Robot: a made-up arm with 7 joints. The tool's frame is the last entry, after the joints.
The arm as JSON. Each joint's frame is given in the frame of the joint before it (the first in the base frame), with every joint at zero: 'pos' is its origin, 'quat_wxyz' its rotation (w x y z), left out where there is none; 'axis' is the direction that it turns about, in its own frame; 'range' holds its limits. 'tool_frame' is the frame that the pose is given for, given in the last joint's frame.
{
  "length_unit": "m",
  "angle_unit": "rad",
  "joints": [
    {
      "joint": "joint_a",
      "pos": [
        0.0,
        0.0,
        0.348
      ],
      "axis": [
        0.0,
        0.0,
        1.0
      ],
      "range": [
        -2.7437,
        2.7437
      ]
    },
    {
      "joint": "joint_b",
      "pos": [
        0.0,
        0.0,
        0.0
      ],
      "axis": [
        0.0,
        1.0,
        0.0
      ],
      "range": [
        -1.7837,
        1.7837
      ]
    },
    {
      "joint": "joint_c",
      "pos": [
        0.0,
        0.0,
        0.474
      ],
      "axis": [
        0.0,
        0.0,
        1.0
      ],
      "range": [
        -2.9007,
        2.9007
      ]
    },
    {
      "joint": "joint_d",
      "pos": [
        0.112,
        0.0,
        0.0
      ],
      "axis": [
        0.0,
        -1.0,
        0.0
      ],
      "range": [
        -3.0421,
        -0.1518
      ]
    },
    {
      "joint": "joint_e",
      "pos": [
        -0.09,
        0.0,
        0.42
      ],
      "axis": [
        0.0,
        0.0,
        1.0
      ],
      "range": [
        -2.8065,
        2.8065
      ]
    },
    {
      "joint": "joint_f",
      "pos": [
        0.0,
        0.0,
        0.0
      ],
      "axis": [
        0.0,
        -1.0,
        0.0
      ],
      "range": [
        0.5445,
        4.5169
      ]
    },
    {
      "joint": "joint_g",
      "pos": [
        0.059,
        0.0,
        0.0
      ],
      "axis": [
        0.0,
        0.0,
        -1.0
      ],
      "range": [
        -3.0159,
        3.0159
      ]
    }
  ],
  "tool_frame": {
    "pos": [
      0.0,
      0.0,
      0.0
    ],
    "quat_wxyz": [
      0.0,
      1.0,
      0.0,
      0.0
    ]
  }
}
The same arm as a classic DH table. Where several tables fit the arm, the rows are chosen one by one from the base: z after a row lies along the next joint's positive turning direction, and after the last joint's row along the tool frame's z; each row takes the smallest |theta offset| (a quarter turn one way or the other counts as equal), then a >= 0, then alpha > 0; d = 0 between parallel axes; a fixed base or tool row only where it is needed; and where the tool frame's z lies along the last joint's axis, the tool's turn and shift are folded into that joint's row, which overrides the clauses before.
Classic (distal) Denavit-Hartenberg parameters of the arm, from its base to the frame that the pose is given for. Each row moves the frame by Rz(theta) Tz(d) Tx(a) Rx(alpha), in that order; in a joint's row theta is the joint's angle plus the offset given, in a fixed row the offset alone. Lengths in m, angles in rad.
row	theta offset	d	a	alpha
joint_a	0	0.348	0	-1.5708
joint_b	0	0	0	1.5708
joint_c	0	0.474	0.112	1.5708
joint_d	0	0	-0.09	-1.5708
joint_e	0	0.42	0	1.5708
joint_f	0	0	0.059	1.5708
joint_g	0	0	0	0
Joint limits (rad, base to tool): -2.7437..2.7437 -1.7837..1.7837 -2.9007..2.9007 -3.0421..-0.1518 -2.8065..2.8065 0.5445..4.5169 -3.0159..3.0159

